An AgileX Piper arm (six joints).
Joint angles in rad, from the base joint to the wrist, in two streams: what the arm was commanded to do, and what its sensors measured. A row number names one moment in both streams.
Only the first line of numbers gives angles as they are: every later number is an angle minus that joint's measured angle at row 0.
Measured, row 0:
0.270, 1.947, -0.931, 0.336, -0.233, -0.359
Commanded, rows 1 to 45:
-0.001, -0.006, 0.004, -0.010, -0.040, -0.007
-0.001, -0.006, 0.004, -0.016, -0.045, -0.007
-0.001, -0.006, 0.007, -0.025, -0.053, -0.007
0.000, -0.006, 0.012, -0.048, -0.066, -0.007
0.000, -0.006, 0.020, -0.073, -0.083, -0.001
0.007, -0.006, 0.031, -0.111, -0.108, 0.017
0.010, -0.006, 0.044, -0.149, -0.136, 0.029
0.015, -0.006, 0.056, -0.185, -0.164, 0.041
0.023, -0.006, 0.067, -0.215, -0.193, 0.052
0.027, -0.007, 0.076, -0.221, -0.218, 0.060
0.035, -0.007, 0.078, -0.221, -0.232, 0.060
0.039, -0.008, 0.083, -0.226, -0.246, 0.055
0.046, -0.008, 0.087, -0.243, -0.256, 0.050
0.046, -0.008, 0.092, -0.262, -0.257, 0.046
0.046, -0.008, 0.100, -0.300, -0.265, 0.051
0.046, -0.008, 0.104, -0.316, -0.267, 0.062
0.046, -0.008, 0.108, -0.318, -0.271, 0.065
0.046, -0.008, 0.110, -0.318, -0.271, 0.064
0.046, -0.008, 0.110, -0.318, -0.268, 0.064
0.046, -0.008, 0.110, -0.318, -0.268, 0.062
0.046, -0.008, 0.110, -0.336, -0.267, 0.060
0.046, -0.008, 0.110, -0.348, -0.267, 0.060
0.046, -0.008, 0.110, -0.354, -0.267, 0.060
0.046, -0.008, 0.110, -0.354, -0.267, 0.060
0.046, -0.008, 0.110, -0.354, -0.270, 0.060
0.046, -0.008, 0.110, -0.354, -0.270, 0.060
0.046, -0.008, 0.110, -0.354, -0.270, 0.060
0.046, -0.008, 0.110, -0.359, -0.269, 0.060
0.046, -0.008, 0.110, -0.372, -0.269, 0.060
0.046, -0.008, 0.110, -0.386, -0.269, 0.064
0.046, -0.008, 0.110, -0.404, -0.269, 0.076
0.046, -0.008, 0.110, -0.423, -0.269, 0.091
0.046, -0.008, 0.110, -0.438, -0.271, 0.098
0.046, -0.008, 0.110, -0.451, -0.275, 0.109
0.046, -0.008, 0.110, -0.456, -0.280, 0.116
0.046, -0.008, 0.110, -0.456, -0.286, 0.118
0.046, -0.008, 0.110, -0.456, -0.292, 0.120
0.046, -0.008, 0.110, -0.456, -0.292, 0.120
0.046, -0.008, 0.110, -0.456, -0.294, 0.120
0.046, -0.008, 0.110, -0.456, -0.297, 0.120
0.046, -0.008, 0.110, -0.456, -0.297, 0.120
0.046, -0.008, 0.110, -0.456, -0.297, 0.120
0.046, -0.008, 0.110, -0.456, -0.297, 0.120
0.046, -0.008, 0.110, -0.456, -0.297, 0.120
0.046, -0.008, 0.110, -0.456, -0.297, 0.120
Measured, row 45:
0.044, -0.003, 0.104, -0.443, -0.283, 0.113
